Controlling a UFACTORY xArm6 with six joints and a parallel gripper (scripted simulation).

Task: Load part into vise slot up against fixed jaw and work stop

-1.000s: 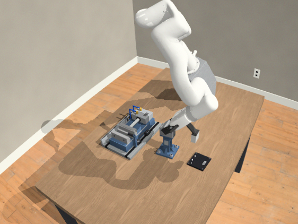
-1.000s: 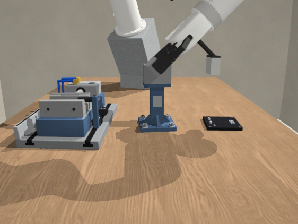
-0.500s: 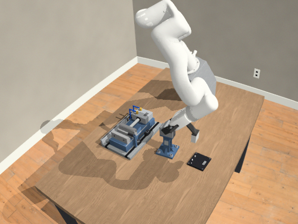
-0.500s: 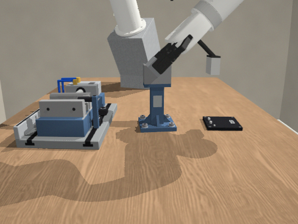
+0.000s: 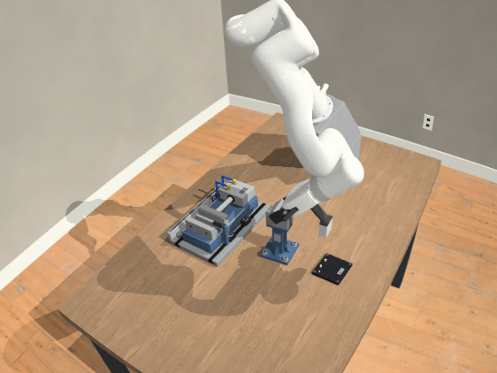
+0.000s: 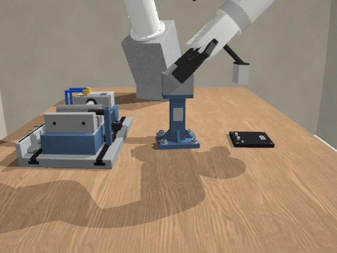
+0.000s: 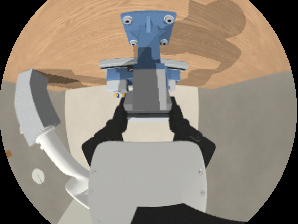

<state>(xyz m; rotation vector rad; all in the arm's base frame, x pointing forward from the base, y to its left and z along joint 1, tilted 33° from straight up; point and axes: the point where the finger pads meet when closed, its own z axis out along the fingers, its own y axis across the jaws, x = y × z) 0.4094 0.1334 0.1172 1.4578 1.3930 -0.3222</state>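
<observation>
Now: hand right at the part. Also, from my hand: blue work stop post 150 mm to the right, 100 mm below, 80 mm ahead; black stop rod 170 mm to the right, 80 mm ahead, 70 mm below; black infeed plate 170 mm to the left, 160 mm below, 10 mm behind.
</observation>
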